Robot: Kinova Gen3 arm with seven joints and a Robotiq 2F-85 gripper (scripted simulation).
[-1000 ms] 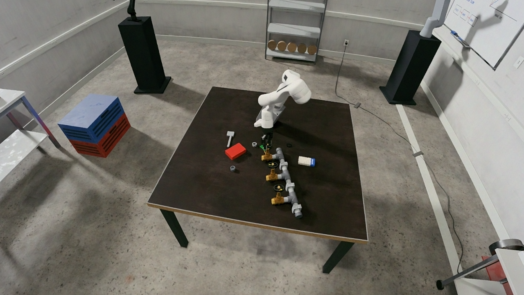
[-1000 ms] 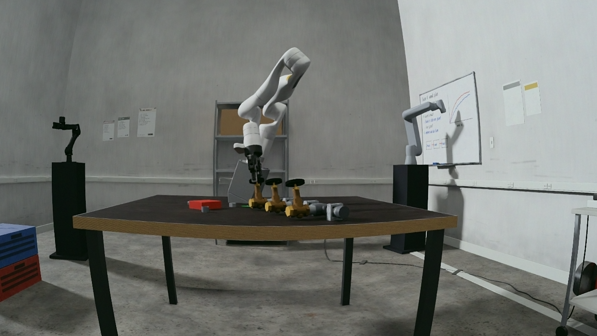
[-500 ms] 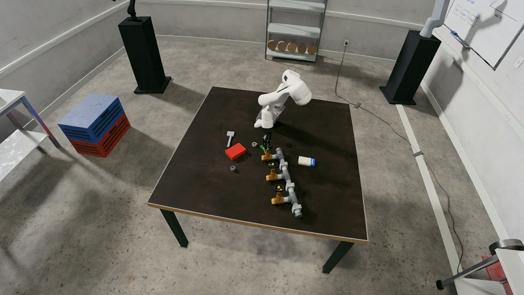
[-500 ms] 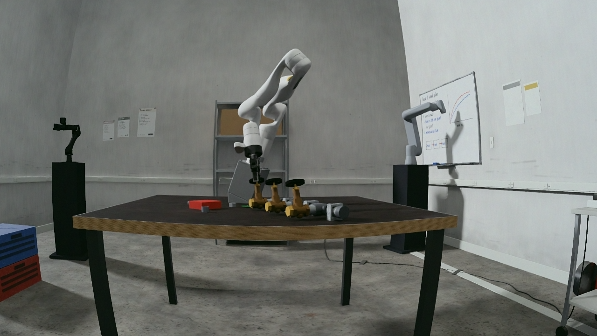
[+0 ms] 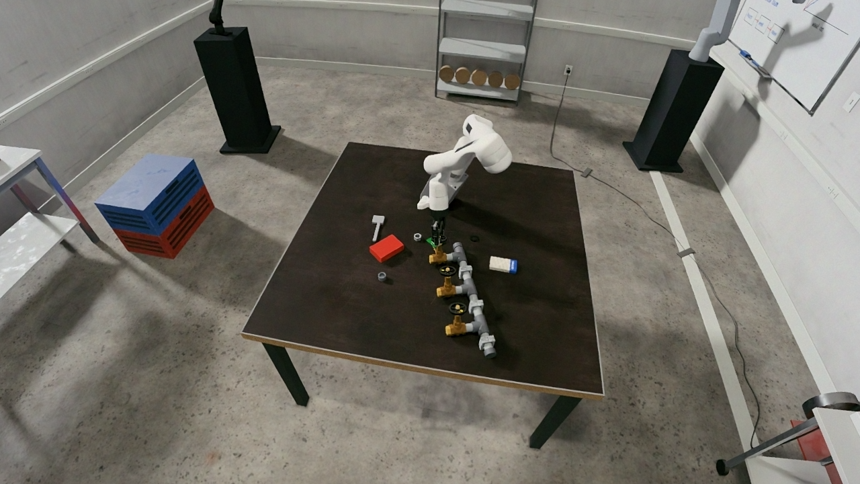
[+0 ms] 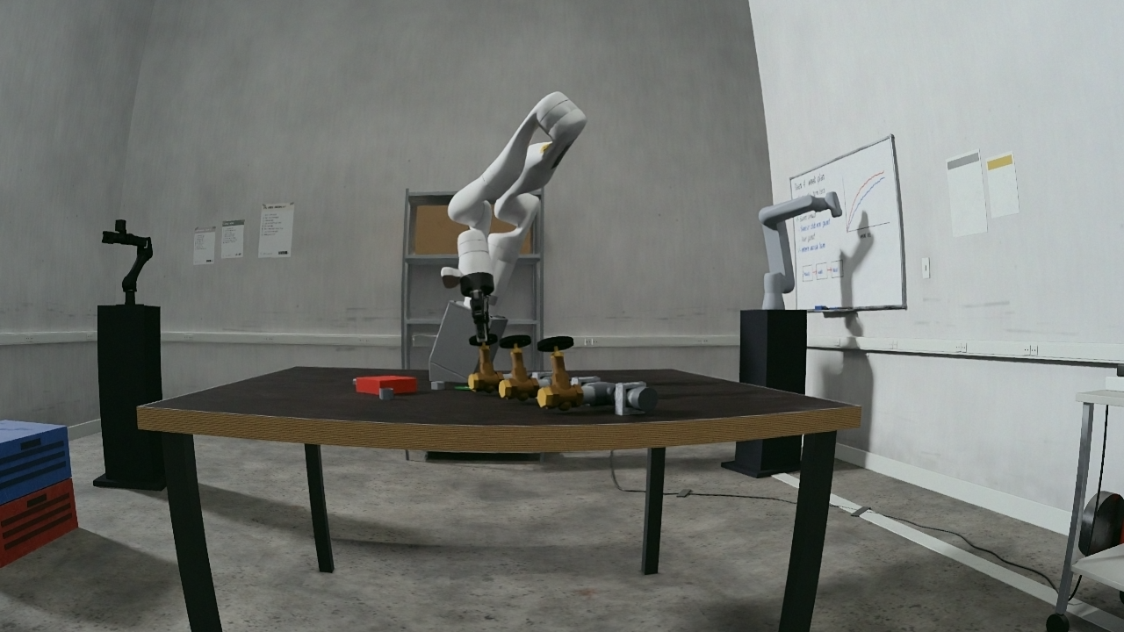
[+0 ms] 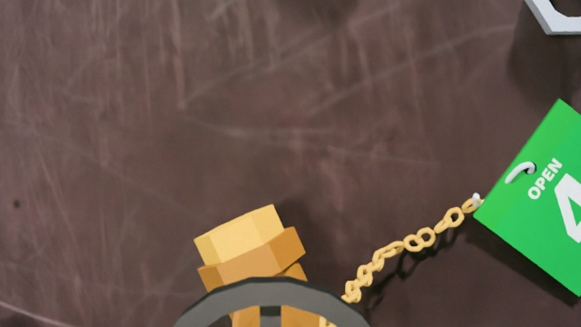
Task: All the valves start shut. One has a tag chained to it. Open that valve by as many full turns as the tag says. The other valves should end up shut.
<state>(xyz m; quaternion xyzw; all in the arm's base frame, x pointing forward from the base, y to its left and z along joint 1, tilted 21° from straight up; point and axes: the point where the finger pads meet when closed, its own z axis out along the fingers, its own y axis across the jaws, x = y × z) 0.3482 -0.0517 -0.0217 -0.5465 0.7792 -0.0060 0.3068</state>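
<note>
Right now my hand is 90 mm past the green tag, 20 mm to the left of it and 110 mm above it. Also, from my hand: white-and-blue box (40 mm ahead, 270 mm to the left, 110 mm below); red block (30 mm behind, 220 mm to the right, 100 mm below); small grey ring (120 mm ahead, 220 mm to the right, 110 mm below).
</note>
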